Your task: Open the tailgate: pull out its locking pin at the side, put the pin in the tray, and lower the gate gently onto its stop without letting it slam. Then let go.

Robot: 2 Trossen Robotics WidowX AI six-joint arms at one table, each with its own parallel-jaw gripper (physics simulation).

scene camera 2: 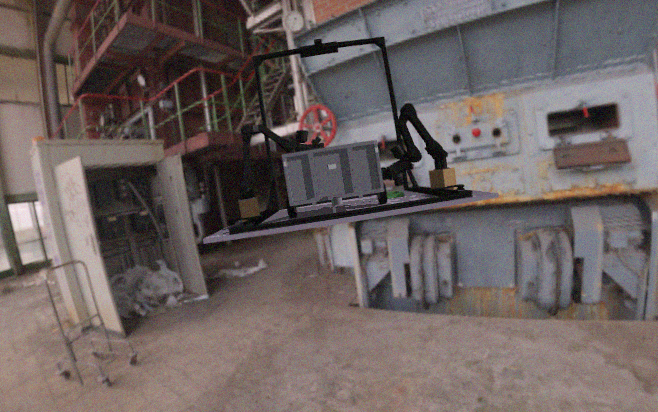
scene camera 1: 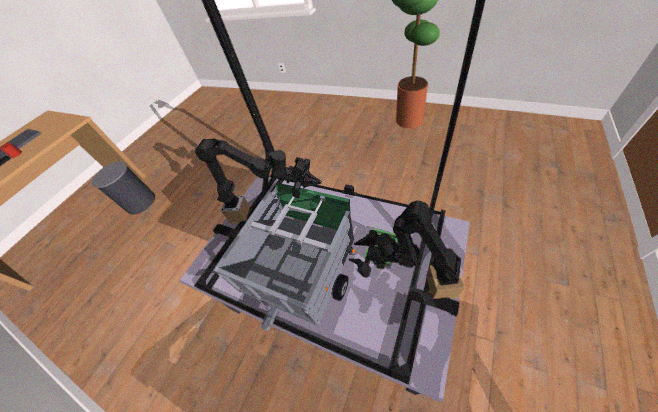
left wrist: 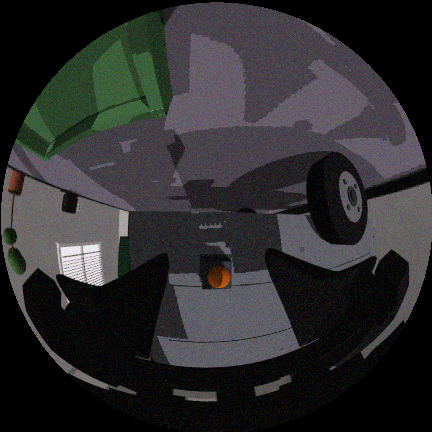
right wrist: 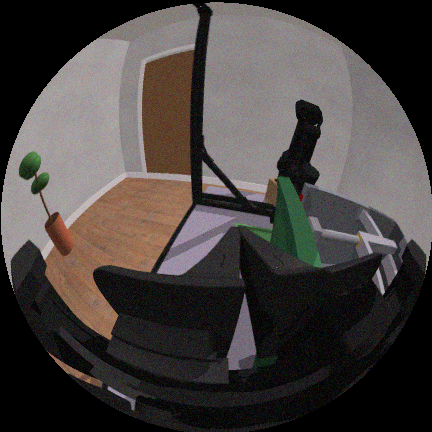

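Seen in the pictures: left gripper, fingertip midpoint: (scene camera 1: 351,251) (left wrist: 217,257); right gripper, fingertip midpoint: (scene camera 1: 321,182) (right wrist: 236,233); left arm's base, link origin: (scene camera 2: 441,169) (scene camera 1: 446,276); right arm's base, link origin: (scene camera 2: 247,198) (scene camera 1: 232,203).
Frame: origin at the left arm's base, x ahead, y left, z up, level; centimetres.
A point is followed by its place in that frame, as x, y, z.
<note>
The grey trailer (scene camera 1: 286,261) @(62.6, -14.9, -2.0) (scene camera 2: 333,172) @(66.4, 2.4, 6.0) stands on the purple table (scene camera 1: 376,323) @(28.0, 11.3, -11.6). Its green tailgate (scene camera 1: 331,210) @(40.4, -30.2, 9.8) (right wrist: 294,233) @(43.1, -34.5, 16.9) is at the far end and leans at an angle. My right gripper (scene camera 1: 304,177) (scene camera 2: 313,143) (right wrist: 236,233) @(42.9, -39.6, 17.9) is shut and empty, just beside the gate's upper edge. The orange locking pin (scene camera 1: 353,250) @(33.3, -15.0, 0.6) (left wrist: 219,276) @(32.8, -14.9, -0.2) sits in its dark bracket on the trailer's side wall. My left gripper (scene camera 1: 359,253) @(34.2, -15.6, -1.2) (scene camera 2: 389,169) (left wrist: 217,257) @(34.2, -15.6, -1.2) is open and empty, a short way in front of the pin. The green tray (scene camera 1: 384,235) (scene camera 2: 394,194) @(23.4, -14.1, -9.8) (left wrist: 112,92) @(25.5, -19.1, -10.8) lies under the left arm.
The trailer's black wheel (scene camera 1: 340,287) @(40.1, -0.8, -1.6) (left wrist: 338,197) @(37.8, -4.8, -5.9) is close beside the left gripper. A black frame (scene camera 1: 458,102) @(-5.8, -35.7, 48.7) rises from the table's edges. A potted plant (scene camera 1: 412,98) stands on the wooden floor beyond the table.
</note>
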